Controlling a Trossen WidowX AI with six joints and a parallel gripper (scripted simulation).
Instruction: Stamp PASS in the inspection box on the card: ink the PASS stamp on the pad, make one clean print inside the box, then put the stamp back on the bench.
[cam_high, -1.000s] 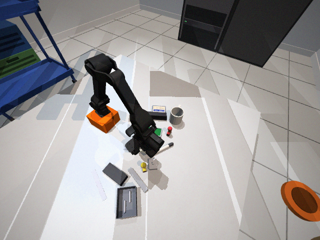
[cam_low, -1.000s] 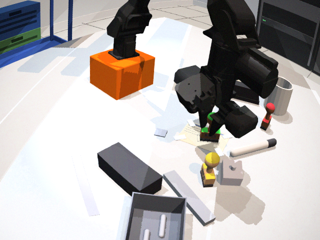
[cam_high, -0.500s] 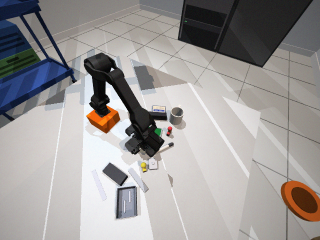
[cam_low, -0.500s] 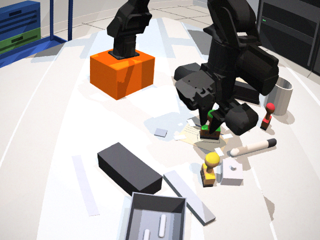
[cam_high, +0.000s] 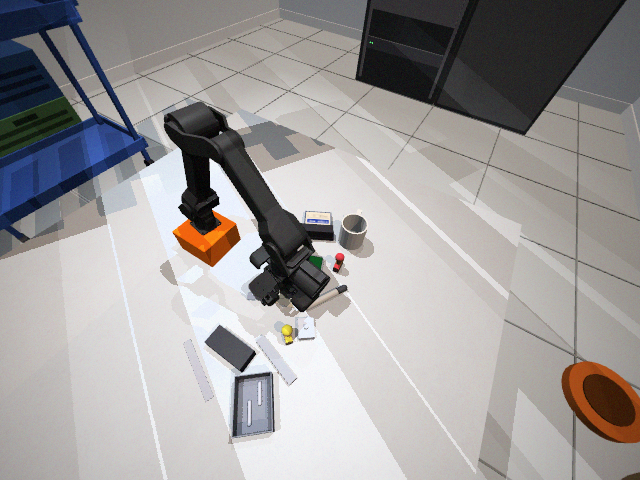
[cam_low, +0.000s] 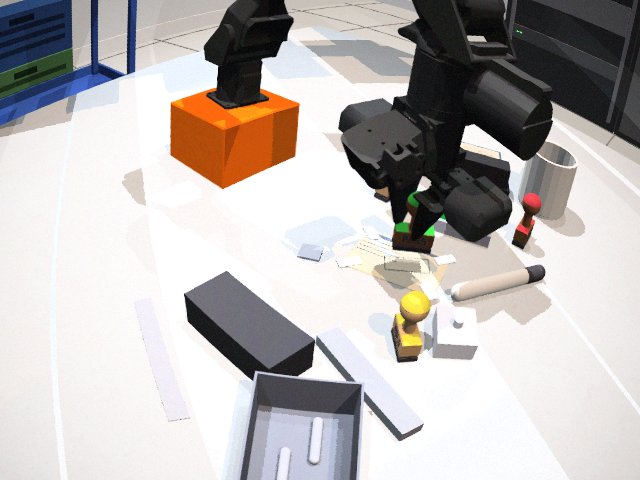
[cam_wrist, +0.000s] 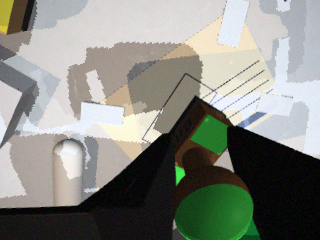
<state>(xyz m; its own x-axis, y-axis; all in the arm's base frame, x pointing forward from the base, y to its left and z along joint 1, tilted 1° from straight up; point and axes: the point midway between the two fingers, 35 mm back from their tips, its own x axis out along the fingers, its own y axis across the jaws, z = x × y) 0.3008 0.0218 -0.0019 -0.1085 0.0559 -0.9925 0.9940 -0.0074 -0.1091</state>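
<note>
Now: gripper tip 10 mm past the card and 50 mm above it. From my gripper tip the other things lie so: yellow stamp (90 mm ahead, 70 mm to the right, 30 mm below); grey block (110 mm ahead, 30 mm to the right, 30 mm below); green stamp (10 mm to the left).
</note>
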